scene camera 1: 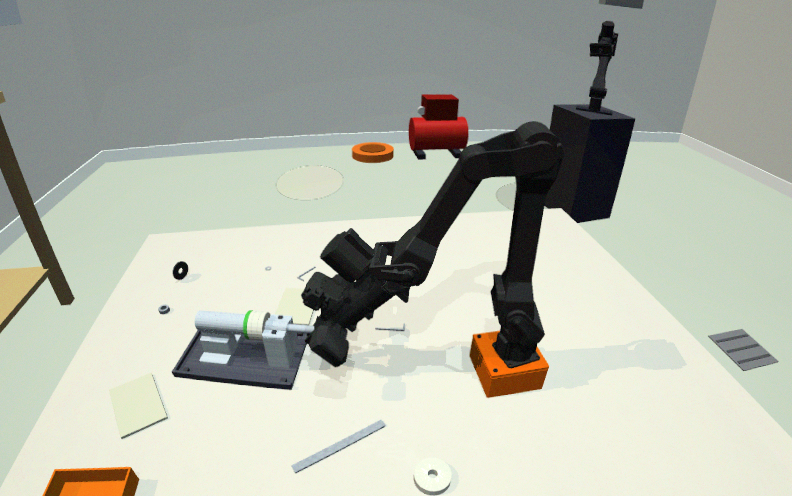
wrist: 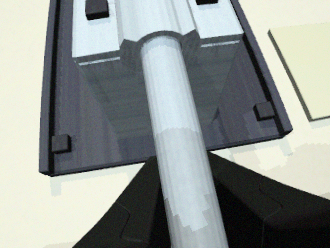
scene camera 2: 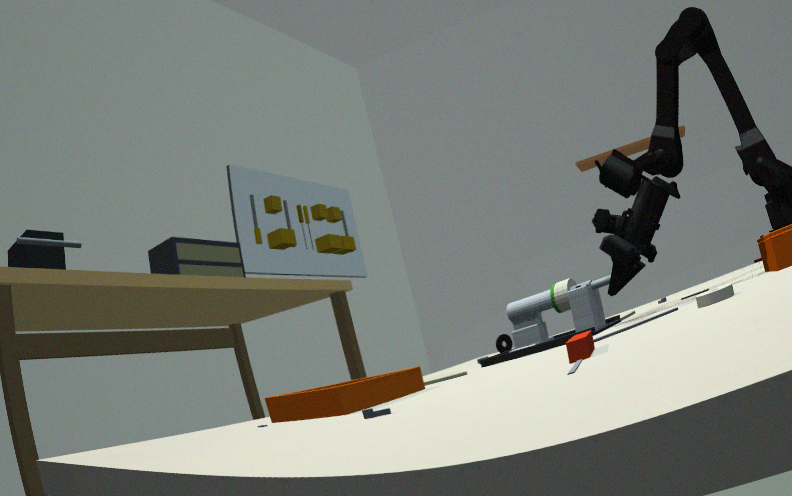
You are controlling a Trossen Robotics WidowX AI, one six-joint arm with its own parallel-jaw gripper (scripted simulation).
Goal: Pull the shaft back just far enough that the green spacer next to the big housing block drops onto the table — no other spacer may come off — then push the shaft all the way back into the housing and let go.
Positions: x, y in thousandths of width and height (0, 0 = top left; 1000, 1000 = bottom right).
Scene:
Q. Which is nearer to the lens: the grey bar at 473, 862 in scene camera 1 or the pale sheet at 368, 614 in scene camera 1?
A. The grey bar.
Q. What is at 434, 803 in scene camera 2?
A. An orange tray.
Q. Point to a pale sheet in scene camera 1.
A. At 174, 818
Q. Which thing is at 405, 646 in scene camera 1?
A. My gripper.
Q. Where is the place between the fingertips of my gripper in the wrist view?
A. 538, 659

